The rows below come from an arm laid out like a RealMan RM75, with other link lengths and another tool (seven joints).
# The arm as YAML. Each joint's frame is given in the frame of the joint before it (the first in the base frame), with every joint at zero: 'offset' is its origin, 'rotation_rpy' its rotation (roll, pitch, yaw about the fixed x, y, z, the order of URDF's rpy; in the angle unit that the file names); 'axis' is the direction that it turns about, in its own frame. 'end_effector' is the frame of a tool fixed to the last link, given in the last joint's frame.
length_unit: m
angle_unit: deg
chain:
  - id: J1
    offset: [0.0, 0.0, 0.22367]
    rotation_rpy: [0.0, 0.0, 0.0]
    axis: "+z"
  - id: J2
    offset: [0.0, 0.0, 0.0]
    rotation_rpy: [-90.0, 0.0, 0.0]
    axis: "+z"
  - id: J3
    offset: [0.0, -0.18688, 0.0]
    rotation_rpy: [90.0, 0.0, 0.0]
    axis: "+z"
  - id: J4
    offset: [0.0, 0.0, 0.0]
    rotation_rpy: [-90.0, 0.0, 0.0]
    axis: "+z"
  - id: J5
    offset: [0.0, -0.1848, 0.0]
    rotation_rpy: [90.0, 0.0, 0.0]
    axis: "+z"
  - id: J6
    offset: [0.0, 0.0, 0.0]
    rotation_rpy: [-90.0, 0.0, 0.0]
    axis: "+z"
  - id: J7
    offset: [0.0, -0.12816, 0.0]
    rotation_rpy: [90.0, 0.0, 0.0]
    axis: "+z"
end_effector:
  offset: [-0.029, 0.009, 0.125]
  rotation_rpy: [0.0, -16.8, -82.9]
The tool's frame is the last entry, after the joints.
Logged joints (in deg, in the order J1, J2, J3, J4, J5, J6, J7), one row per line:
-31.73, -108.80, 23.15, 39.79, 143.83, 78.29, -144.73
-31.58, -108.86, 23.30, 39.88, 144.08, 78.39, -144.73
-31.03, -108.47, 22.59, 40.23, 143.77, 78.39, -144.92
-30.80, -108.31, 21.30, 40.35, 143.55, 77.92, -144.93
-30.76, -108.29, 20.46, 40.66, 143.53, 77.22, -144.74
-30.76, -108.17, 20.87, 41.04, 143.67, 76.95, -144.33
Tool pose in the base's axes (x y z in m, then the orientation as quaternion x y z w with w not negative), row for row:
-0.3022, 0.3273, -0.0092, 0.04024, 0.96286, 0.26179, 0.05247
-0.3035, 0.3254, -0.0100, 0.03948, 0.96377, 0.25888, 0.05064
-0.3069, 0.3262, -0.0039, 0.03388, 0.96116, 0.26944, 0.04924
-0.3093, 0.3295, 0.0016, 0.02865, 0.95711, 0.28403, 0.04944
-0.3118, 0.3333, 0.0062, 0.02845, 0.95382, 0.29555, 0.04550
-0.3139, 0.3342, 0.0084, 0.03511, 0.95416, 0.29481, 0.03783
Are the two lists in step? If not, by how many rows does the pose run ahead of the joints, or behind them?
They are in step.
